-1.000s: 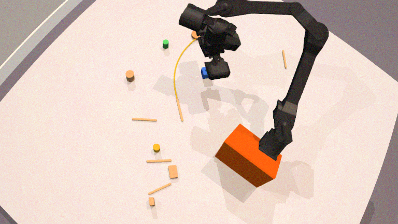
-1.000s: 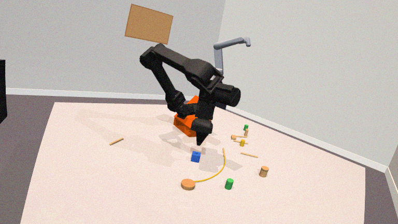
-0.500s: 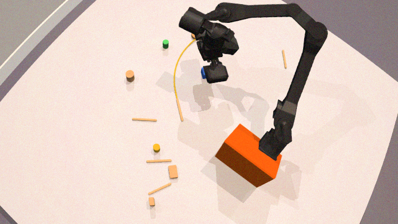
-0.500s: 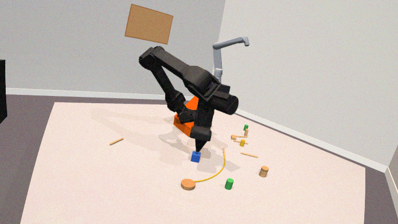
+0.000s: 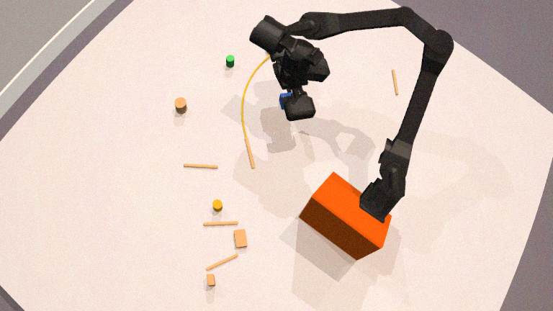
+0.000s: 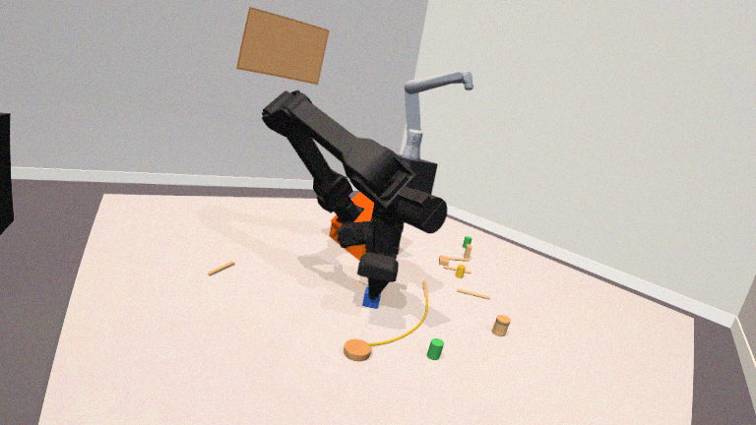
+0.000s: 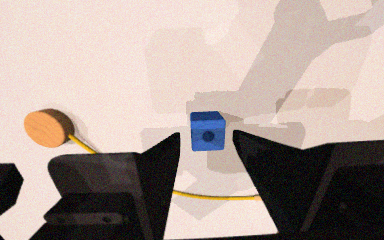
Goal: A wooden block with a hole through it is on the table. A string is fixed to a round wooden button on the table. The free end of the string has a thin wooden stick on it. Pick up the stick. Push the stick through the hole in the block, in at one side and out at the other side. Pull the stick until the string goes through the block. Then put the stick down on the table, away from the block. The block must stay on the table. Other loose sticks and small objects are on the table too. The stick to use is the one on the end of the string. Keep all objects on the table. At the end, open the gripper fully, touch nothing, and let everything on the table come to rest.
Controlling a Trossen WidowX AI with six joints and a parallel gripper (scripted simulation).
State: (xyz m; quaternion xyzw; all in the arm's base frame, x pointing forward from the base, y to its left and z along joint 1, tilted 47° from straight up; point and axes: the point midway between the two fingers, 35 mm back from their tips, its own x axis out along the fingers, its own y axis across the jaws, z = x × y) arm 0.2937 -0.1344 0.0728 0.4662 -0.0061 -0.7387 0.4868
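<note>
The thin wooden stick lies 14 cm to the left of my gripper tip, 2 cm below it and 1 cm ahead of it. Round my gripper tip: round wooden button (12 cm to the right, 11 cm ahead, 2 cm below); green cylinder (17 cm ahead, 1 cm to the right, 1 cm below); blue block (1 cm below).
</note>
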